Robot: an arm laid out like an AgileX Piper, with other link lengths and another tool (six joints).
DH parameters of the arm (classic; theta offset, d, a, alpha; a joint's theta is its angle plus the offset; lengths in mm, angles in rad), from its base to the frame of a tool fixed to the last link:
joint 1: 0 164.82 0 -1.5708
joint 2: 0.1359 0 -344.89 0
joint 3: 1.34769 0 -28.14 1.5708
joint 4: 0 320.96 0 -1.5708
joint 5: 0 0 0 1.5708
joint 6: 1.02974 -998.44 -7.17 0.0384
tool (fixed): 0 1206.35 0 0
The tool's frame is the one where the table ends.
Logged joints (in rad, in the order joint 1, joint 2, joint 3, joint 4, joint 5, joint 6), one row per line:
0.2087 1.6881 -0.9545 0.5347 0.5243 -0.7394
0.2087 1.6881 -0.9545 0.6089 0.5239 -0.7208
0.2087 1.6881 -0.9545 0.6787 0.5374 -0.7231
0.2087 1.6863 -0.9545 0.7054 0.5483 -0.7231
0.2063 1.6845 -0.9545 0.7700 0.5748 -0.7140
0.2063 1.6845 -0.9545 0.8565 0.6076 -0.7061
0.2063 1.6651 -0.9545 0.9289 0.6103 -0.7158
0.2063 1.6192 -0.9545 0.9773 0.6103 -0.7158
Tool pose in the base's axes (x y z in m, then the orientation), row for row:
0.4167 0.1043 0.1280 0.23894 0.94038 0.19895 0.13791
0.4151 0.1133 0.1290 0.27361 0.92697 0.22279 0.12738
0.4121 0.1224 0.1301 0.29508 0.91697 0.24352 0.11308
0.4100 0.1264 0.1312 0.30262 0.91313 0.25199 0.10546
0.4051 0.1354 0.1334 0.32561 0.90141 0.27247 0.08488
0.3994 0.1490 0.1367 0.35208 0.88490 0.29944 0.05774
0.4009 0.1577 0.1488 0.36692 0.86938 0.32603 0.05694
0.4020 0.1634 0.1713 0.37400 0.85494 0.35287 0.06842
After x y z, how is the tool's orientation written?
As a quaternion, x y z w.
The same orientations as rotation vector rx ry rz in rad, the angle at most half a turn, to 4 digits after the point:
0.6911 2.7201 0.5755
0.7962 2.6973 0.6483
0.8657 2.6902 0.7144
0.8917 2.6907 0.7425
0.9711 2.6883 0.8126
1.0672 2.6822 0.9076
1.1127 2.6365 0.9887
1.1264 2.5748 1.0627

